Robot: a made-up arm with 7 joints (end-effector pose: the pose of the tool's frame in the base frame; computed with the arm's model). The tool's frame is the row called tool. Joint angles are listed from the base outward.
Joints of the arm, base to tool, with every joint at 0 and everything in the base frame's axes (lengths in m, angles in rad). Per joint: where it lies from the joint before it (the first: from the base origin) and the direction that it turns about. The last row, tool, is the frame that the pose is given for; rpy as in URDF.
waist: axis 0 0 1 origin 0.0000 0.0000 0.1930
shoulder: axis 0 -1 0 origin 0.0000 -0.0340 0.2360
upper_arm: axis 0 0 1 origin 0.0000 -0.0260 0.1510
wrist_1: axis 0 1 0 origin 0.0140 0.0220 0.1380
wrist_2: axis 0 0 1 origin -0.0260 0.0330 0.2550
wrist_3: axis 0 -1 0 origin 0.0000 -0.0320 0.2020
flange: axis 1 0 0 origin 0.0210 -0.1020 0.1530
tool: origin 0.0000 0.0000 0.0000 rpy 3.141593 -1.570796 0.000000
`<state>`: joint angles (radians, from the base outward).
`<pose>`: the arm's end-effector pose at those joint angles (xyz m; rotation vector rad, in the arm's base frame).
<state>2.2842 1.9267 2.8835 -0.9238 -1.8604 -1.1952 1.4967</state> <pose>0.4808 -0.3440 0.7436 -0.8422 -1.6916 0.2384</pose>
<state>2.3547 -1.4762 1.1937 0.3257 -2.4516 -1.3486 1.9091</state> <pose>-0.5010 0.6264 0.5808 2.1276 -0.3317 2.0575</pose>
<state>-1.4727 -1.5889 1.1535 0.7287 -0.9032 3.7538 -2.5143</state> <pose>0.1108 -0.5750 0.2766 0.0394 -0.4573 -0.3122</pose>
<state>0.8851 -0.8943 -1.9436 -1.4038 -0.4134 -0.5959 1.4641</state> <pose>-0.1434 0.5979 0.6023 -0.7153 0.3947 -2.7866</pose>
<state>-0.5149 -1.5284 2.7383 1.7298 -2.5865 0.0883 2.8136</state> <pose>0.2499 -0.0988 1.0886 -0.6564 1.4192 -0.5411</pose>
